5 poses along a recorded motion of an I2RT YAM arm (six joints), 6.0 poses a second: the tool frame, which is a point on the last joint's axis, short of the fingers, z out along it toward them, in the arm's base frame.
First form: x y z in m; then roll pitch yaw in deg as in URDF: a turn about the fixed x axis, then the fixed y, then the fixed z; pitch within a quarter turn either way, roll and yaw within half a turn.
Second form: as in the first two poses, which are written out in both.
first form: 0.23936 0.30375 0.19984 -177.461 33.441 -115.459
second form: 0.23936 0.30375 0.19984 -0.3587 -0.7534 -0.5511 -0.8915 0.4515 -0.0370
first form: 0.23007 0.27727 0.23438 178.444 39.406 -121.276
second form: 0.23007 0.27727 0.23438 -0.4011 -0.6604 -0.6348 -0.8633 0.5042 0.0210
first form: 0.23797 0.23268 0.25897 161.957 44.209 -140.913
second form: 0.23797 0.23268 0.25897 -0.5564 -0.4519 -0.6973 -0.7671 0.6019 0.2220
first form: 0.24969 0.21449 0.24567 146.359 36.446 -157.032
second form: 0.24969 0.21449 0.24567 -0.7406 -0.3139 -0.5941 -0.6279 0.6381 0.4456
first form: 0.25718 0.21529 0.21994 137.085 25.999 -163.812
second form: 0.25718 0.21529 0.21994 -0.8632 -0.2506 -0.4384 -0.4908 0.6201 0.6120
